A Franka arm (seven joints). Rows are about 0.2 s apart.
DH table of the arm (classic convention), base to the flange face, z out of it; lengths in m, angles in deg. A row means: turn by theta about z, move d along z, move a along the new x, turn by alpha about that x. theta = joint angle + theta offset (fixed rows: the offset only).
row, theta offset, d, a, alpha
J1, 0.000, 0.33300, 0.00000, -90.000
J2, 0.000, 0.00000, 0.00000, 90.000
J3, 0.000, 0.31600, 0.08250, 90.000
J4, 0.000, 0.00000, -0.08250, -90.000
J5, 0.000, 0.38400, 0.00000, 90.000
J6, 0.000, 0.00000, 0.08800, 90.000
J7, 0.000, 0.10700, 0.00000, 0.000
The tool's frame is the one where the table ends.
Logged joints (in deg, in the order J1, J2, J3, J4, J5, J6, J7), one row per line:
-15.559 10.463 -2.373 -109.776 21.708 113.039 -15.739
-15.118 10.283 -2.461 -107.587 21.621 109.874 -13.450
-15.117 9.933 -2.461 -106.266 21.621 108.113 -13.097
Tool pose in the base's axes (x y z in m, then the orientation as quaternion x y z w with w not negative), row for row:
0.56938 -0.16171 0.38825 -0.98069 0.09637 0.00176 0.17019
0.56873 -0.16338 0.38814 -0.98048 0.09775 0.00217 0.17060
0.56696 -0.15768 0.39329 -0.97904 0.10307 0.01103 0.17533
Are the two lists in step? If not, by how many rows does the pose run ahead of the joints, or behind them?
The pose runs 2 rows behind the joints: the pose in row i belongs to the joints in row i - 2.
